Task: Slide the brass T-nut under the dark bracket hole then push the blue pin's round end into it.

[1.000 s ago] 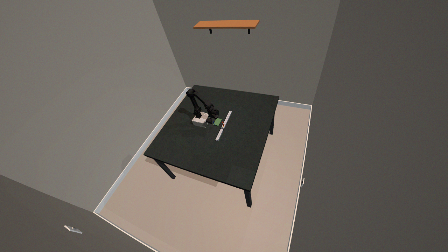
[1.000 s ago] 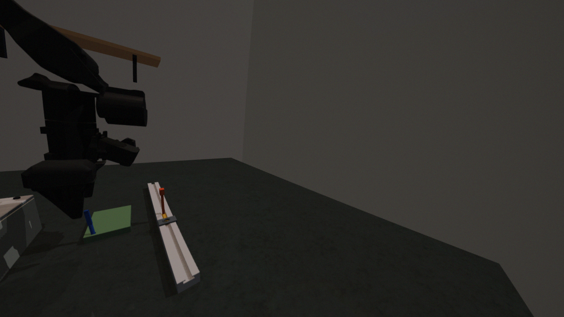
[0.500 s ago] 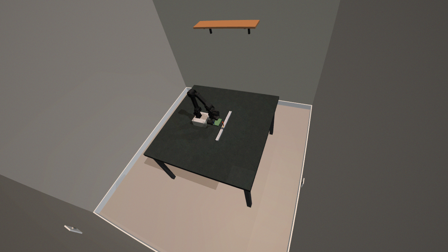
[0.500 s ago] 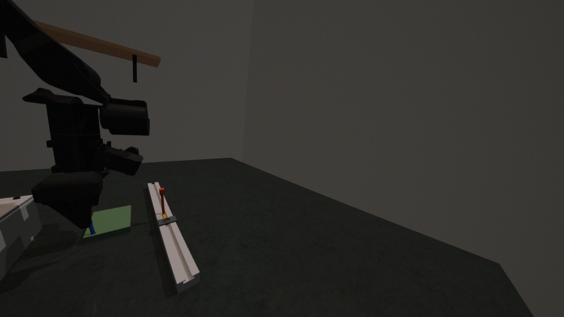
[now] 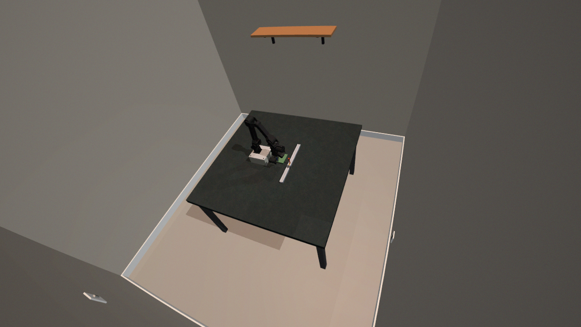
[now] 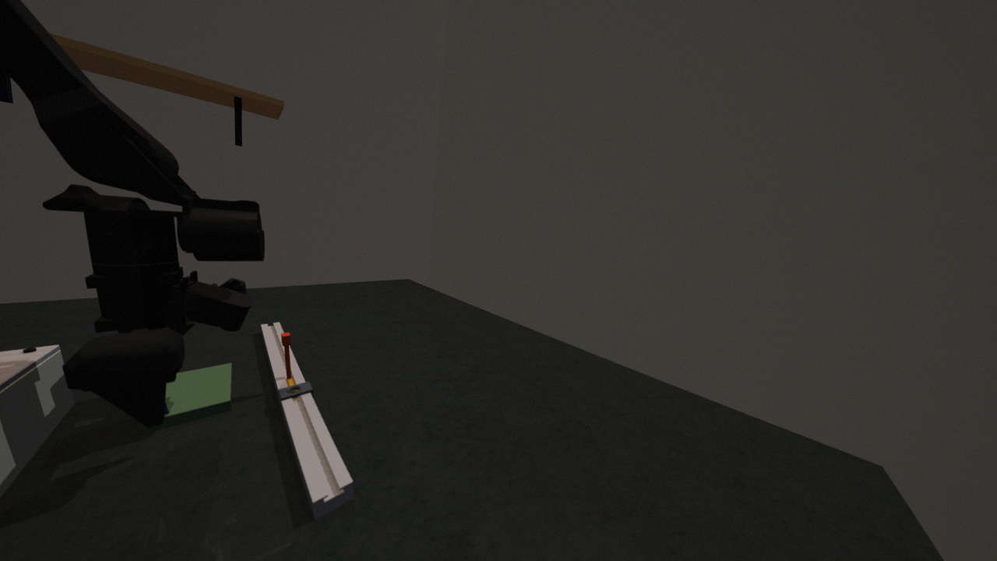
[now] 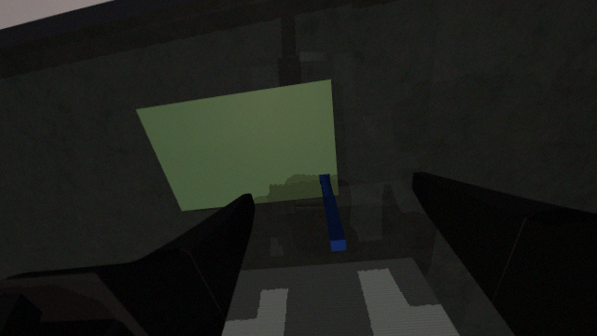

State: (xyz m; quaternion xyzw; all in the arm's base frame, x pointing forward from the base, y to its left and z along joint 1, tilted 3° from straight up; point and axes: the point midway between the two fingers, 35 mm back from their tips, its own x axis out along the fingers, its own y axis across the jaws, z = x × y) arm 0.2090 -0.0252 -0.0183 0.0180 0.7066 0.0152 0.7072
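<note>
The green tray is 1 cm ahead of my gripper tip, 2 cm to the left of it and 2 cm below it. The rest, counted from my gripper tip: aluminum rail 12 cm ahead, 1 cm to the right, 2 cm below; brass T-nut 12 cm ahead, 2 cm to the right, 2 cm above; blue pin right at my gripper tip.
</note>
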